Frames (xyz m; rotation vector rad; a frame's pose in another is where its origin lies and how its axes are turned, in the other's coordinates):
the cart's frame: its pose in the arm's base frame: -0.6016 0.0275 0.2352 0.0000 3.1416 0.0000
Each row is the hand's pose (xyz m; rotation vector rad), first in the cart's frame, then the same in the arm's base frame.
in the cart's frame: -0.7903 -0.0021 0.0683 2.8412 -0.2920 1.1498
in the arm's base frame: 0.1887 0.0254 0.1669 1.1067 0.0929 -2.7348
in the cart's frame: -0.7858 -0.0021 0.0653 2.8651 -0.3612 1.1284
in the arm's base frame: 0.1842 0.0254 0.1699 1.0654 0.0603 -2.7052
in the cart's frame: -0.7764 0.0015 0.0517 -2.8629 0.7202 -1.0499
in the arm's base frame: 0.1748 0.0290 0.1835 0.9219 -0.0115 -2.5140
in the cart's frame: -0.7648 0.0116 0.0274 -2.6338 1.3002 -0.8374
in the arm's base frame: 0.1632 0.0391 0.2078 0.6849 -0.1091 -2.1541
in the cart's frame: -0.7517 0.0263 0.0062 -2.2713 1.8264 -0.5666
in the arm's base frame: 0.1501 0.0538 0.2290 0.4384 -0.1986 -1.7576
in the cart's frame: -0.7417 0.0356 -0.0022 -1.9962 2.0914 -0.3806
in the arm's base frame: 0.1401 0.0631 0.2374 0.2875 -0.2494 -1.5078
